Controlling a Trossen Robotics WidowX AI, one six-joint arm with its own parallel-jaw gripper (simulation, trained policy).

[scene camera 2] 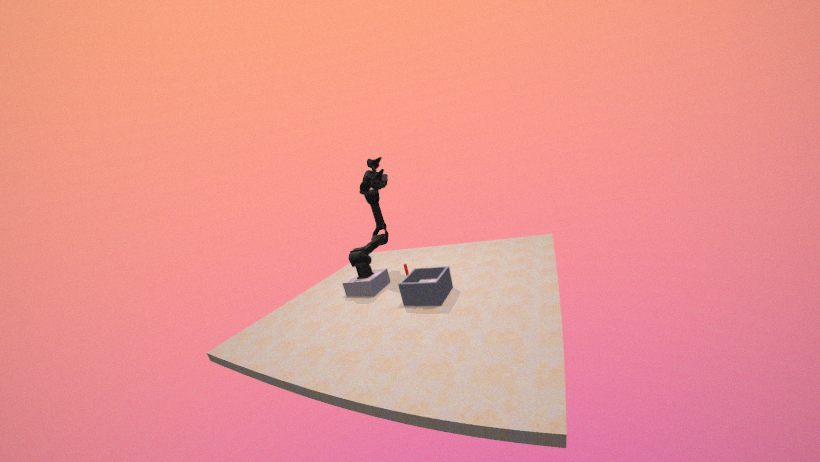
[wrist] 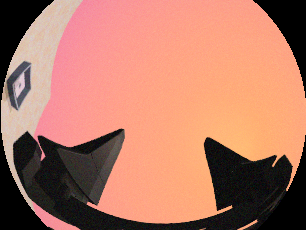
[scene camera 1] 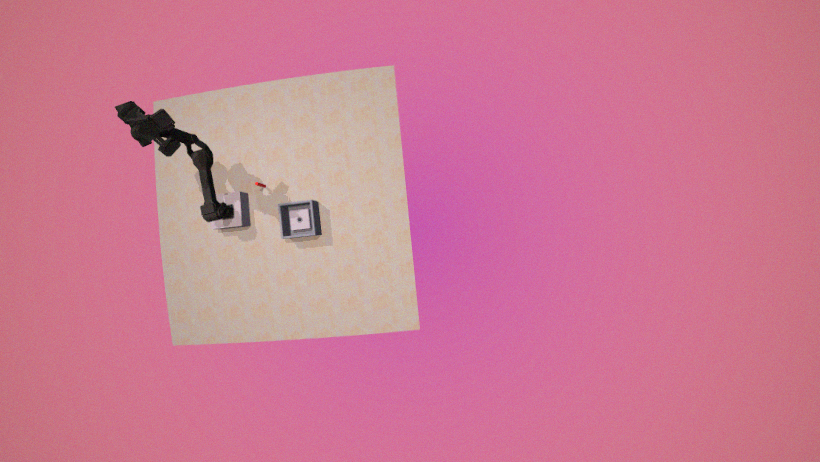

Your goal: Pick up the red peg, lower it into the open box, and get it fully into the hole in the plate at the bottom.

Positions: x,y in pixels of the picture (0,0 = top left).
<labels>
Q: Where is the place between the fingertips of the gripper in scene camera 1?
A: At 159,129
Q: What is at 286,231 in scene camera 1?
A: A grey box.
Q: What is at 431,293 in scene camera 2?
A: A grey box.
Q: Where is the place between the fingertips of the gripper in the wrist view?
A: At 166,138
</labels>
